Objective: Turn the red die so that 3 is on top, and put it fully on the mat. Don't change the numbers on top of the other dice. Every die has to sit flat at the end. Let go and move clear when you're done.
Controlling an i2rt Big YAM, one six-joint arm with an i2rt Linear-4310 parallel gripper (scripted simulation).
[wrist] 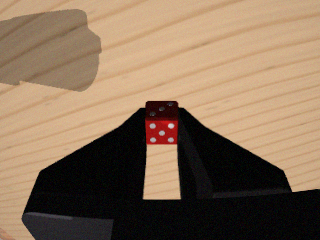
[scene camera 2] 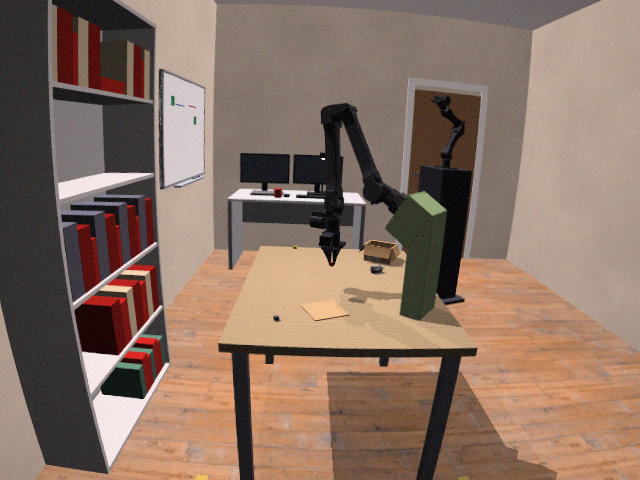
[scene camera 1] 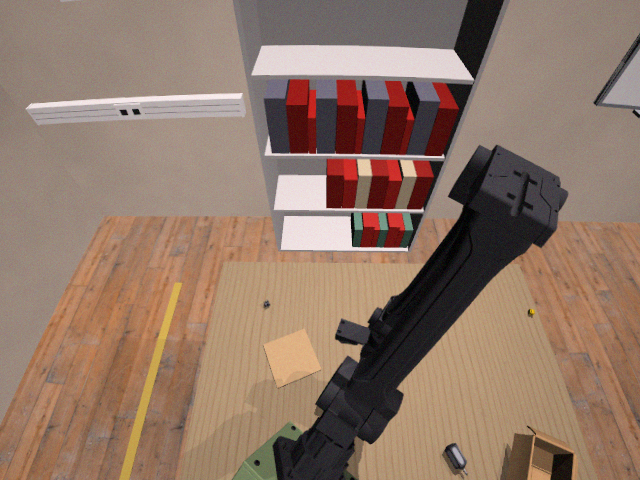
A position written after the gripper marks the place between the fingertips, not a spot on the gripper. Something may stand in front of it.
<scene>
In view: the gripper (wrist: 161,118), a red die (wrist: 161,119) and a tan mat (scene camera 1: 291,357).
The wrist view does not show the tan mat: it is out of frame.
</scene>
